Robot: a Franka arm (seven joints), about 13 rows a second.
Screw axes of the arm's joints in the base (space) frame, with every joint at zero. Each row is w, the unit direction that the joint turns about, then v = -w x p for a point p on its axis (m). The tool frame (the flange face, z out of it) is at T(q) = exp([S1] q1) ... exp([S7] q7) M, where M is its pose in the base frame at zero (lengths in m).
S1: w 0 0 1 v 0 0 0
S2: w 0 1 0 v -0.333 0 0
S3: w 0 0 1 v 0 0 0
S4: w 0 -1 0 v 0.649 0 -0.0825
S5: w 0 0 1 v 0 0 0
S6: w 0 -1 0 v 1.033 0 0
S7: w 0 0 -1 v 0 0.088 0
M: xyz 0.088 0 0.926 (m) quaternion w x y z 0 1 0 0
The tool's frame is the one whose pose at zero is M.
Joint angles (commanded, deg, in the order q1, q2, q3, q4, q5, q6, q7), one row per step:
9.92, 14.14, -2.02, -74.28, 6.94, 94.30, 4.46
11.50, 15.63, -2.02, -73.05, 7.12, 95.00, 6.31
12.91, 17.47, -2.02, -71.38, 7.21, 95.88, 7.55
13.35, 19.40, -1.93, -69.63, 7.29, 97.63, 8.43
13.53, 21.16, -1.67, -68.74, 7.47, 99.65, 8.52
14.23, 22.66, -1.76, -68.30, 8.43, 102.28, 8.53
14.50, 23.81, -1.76, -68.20, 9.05, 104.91, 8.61
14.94, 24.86, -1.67, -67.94, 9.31, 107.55, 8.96
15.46, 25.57, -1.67, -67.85, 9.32, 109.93, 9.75
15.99, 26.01, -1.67, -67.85, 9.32, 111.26, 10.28
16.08, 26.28, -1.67, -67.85, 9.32, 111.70, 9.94
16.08, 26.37, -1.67, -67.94, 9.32, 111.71, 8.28
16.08, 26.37, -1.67, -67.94, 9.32, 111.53, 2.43
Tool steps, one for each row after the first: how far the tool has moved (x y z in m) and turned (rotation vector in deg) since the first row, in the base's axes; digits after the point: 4 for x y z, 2 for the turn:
0.0053, 0.0192, -0.0051, 0.36, -0.17, -0.31
0.0122, 0.0372, -0.0105, 0.63, -0.70, -0.21
0.0227, 0.0456, -0.0149, 1.08, -2.10, -0.72
0.0328, 0.0525, -0.0244, 1.55, -3.14, -0.61
0.0414, 0.0632, -0.0335, 2.76, -4.46, -0.36
0.0492, 0.0687, -0.0415, 3.67, -5.84, -0.55
0.0557, 0.0763, -0.0471, 4.40, -7.49, -0.74
0.0603, 0.0834, -0.0504, 4.93, -9.04, -1.31
0.0620, 0.0903, -0.0533, 5.25, -9.79, -1.47
0.0634, 0.0917, -0.0558, 5.23, -10.00, -1.11
0.0637, 0.0918, -0.0577, 4.89, -10.12, 0.50
0.0634, 0.0918, -0.0580, 3.85, -10.92, 6.21

